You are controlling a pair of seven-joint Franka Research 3 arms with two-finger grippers.
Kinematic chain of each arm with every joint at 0, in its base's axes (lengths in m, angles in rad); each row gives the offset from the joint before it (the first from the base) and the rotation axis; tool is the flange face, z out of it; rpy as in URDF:
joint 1: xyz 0 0 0.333 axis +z
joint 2: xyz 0 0 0 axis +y
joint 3: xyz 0 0 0.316 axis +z
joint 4: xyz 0.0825 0 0 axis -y
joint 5: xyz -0.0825 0 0.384 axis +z
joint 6: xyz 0 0 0 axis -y
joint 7: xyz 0.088 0 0 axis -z
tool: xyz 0 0 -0.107 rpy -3.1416 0 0
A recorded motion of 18 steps. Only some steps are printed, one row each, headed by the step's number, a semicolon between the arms.
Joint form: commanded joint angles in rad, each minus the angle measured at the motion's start. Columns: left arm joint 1, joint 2, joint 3, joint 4, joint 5, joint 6, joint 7; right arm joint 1, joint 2, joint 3, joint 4, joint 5, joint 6, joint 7.
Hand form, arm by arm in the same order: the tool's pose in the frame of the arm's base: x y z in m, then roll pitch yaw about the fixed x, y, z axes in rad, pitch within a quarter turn. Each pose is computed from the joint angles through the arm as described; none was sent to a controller.
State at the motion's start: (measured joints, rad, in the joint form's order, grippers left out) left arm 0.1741 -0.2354 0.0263 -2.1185 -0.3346 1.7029 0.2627; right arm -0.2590 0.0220 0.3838 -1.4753 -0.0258 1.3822 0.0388
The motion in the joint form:
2: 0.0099 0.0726 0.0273 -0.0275 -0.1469 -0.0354 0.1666; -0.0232 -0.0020 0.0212 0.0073 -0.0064 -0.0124 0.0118
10: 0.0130 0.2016 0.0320 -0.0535 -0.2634 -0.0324 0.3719; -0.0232 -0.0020 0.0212 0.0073 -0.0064 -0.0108 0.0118
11: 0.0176 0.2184 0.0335 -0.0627 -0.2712 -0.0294 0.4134; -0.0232 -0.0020 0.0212 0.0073 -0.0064 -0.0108 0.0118
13: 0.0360 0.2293 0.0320 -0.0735 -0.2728 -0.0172 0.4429; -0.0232 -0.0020 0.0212 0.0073 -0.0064 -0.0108 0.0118
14: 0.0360 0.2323 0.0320 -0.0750 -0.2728 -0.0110 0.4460; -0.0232 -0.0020 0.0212 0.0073 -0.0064 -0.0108 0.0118
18: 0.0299 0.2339 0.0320 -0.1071 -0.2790 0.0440 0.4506; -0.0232 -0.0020 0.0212 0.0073 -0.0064 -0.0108 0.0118
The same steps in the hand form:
2: 0.4673 0.0673 0.4613 2.5833 0.1124 -0.1008; 0.5357 0.0596 0.6455 3.1113 0.1151 0.0663
10: 0.4783 0.0632 0.3940 2.4175 0.0926 -0.2180; 0.5358 0.0596 0.6456 3.1114 0.1135 0.0663
11: 0.4772 0.0654 0.3826 2.3998 0.0836 -0.2385; 0.5358 0.0596 0.6456 3.1114 0.1135 0.0663
13: 0.4751 0.0737 0.3733 2.3954 0.0755 -0.2369; 0.5358 0.0596 0.6456 3.1114 0.1135 0.0663
14: 0.4755 0.0742 0.3713 2.3974 0.0739 -0.2362; 0.5358 0.0596 0.6456 3.1114 0.1135 0.0663
18: 0.4732 0.0734 0.3588 2.4148 0.0673 -0.2154; 0.5358 0.0596 0.6456 3.1114 0.1135 0.0663

